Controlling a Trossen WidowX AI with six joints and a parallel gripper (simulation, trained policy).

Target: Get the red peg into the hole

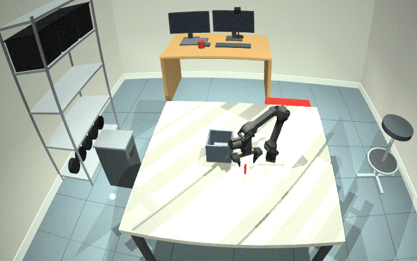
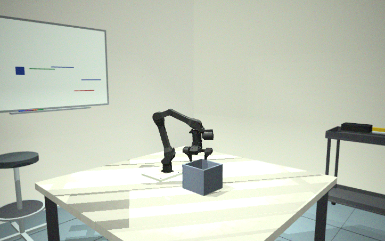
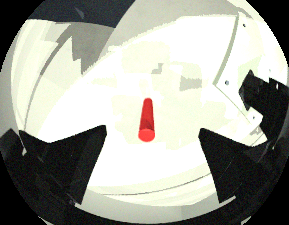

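Now: the red peg 10 mm ahead of my gripper tip and 30 mm below it. From my gripper tip the other things lie so: pale plate 200 mm ahead, 130 mm to the right, 30 mm below.
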